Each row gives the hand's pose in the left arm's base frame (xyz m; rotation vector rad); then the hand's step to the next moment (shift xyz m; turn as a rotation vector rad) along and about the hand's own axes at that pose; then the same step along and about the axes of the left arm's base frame.
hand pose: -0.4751 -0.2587 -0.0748 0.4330 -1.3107 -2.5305
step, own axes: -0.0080 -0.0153 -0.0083 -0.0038 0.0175 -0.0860
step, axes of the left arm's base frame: 0.0091 0.0052 -0.0160 0.0374 -0.0726 -0.0323
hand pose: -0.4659 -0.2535 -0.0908 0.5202 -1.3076 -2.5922
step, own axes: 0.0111 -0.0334 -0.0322 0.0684 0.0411 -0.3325
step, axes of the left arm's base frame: 0.0020 -0.0076 -0.0471 0.0679 -0.2919 -0.1646
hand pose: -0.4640 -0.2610 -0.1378 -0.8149 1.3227 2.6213
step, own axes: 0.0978 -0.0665 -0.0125 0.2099 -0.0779 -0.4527
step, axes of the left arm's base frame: -0.0574 0.0168 -0.1028 0.0347 -0.3321 -0.3789
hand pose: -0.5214 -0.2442 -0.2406 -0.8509 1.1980 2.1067
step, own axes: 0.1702 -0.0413 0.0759 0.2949 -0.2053 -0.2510
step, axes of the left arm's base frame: -0.0973 0.1125 -0.1196 0.0235 -0.0842 -0.4295
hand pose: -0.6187 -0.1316 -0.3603 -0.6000 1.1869 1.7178
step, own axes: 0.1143 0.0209 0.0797 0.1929 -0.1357 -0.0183
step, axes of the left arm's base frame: -0.0610 0.1175 -0.0483 0.0324 0.0770 -0.2213
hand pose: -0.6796 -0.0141 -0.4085 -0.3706 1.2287 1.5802
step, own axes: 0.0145 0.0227 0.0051 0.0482 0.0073 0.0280
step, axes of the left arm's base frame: -0.0235 0.0138 0.0031 -0.0161 0.0499 -0.0202
